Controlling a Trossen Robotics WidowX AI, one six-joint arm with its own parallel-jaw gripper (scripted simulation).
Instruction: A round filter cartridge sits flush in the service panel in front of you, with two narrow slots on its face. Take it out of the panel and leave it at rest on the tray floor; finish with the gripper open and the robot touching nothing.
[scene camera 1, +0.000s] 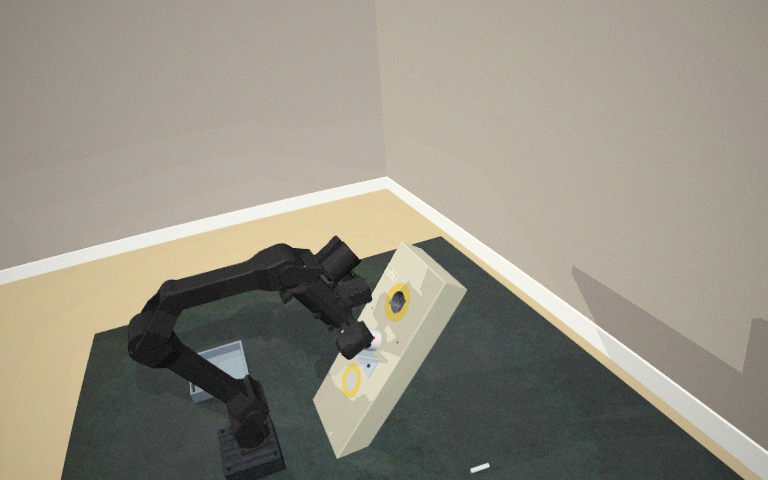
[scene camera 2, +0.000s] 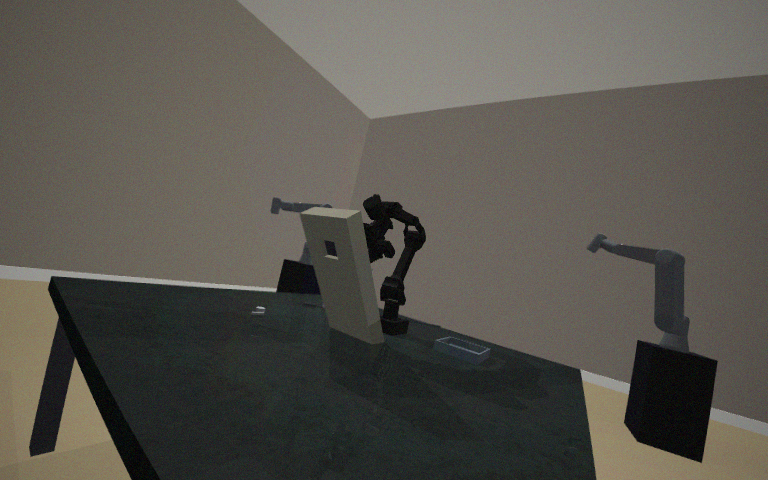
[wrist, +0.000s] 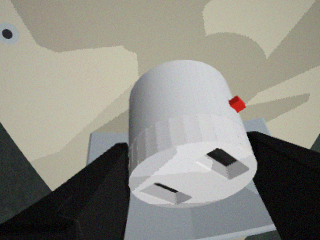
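Note:
You can see my gripper (scene camera 1: 364, 339), (scene camera 2: 354, 266) and (wrist: 187, 148). There's a round filter cartridge (wrist: 187, 146), but scene camera 2 does not show the round filter cartridge, which is hidden by the cream service panel. As for that cream service panel (scene camera 1: 415, 298), (wrist: 74, 74), I can see it in both of those views.

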